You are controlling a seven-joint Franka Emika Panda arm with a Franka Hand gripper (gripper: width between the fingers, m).
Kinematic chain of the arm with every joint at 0, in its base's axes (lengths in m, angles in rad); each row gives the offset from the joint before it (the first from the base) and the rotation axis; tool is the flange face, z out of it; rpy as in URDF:
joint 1: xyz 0 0 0.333 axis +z
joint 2: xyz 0 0 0 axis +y
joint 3: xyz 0 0 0.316 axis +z
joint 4: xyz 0.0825 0 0 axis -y
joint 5: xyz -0.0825 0 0.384 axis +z
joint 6: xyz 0 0 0 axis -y
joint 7: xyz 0.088 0 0 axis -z
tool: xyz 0 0 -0.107 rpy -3.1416 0 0
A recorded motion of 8 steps. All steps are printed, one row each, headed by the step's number.
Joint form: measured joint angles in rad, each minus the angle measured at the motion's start. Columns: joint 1, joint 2, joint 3, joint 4, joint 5, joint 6, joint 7.
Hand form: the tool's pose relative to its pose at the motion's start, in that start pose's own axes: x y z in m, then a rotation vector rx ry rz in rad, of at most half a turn. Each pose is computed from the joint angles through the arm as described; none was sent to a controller.
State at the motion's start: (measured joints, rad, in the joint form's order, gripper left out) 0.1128 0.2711 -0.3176 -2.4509 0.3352 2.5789 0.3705
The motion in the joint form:
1: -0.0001 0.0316 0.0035 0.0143 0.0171 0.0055 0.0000
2: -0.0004 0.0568 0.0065 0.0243 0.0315 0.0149 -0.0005
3: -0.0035 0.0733 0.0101 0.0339 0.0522 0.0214 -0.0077
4: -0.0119 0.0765 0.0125 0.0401 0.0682 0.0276 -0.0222
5: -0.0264 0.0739 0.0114 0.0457 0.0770 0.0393 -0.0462
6: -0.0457 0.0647 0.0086 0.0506 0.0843 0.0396 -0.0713
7: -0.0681 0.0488 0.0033 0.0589 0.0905 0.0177 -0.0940
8: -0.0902 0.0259 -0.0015 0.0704 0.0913 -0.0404 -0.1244
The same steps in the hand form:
1: 0.0029 -0.0014 0.0091 -0.0068 -0.0054 0.0124
2: 0.0053 -0.0021 0.0166 -0.0110 -0.0063 0.0227
3: 0.0080 -0.0028 0.0205 -0.0058 -0.0066 0.0330
4: 0.0120 -0.0018 0.0192 0.0065 -0.0011 0.0375
5: 0.0192 0.0021 0.0144 0.0217 0.0150 0.0351
6: 0.0270 0.0085 0.0074 0.0378 0.0248 0.0361
7: 0.0350 0.0161 -0.0023 0.0549 0.0213 0.0419
8: 0.0397 0.0227 -0.0133 0.0684 -0.0090 0.0317

